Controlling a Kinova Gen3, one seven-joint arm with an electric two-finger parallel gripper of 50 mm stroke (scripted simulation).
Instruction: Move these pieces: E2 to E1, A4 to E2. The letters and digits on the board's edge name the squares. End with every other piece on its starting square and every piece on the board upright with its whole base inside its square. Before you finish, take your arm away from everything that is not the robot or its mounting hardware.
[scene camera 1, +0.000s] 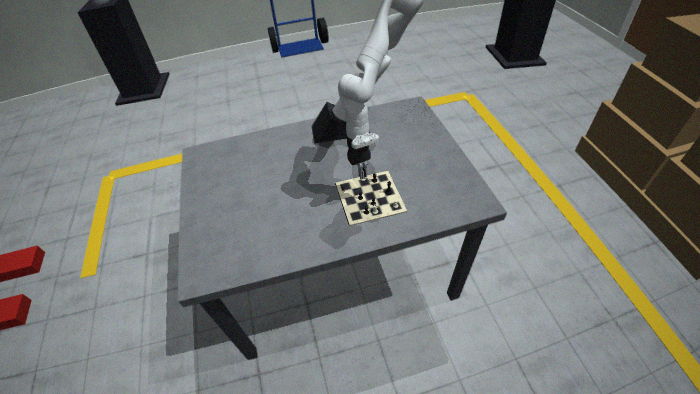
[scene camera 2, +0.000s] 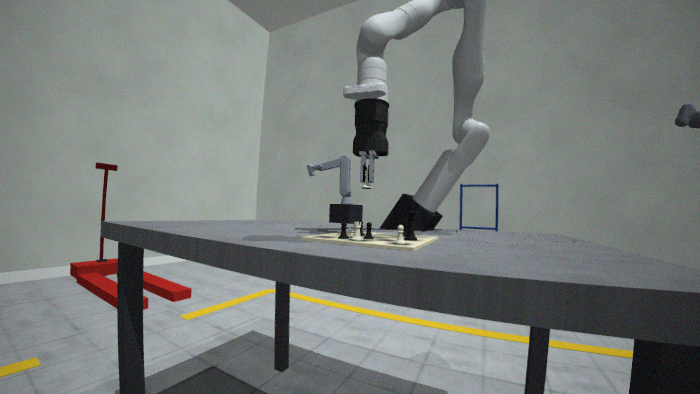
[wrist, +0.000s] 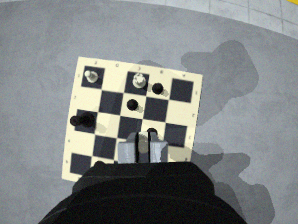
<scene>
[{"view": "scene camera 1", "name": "chessboard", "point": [348, 190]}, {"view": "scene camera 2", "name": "gripper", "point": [367, 182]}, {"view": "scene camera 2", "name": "chessboard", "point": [381, 240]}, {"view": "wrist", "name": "gripper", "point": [143, 142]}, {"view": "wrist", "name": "chessboard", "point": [173, 113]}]
</scene>
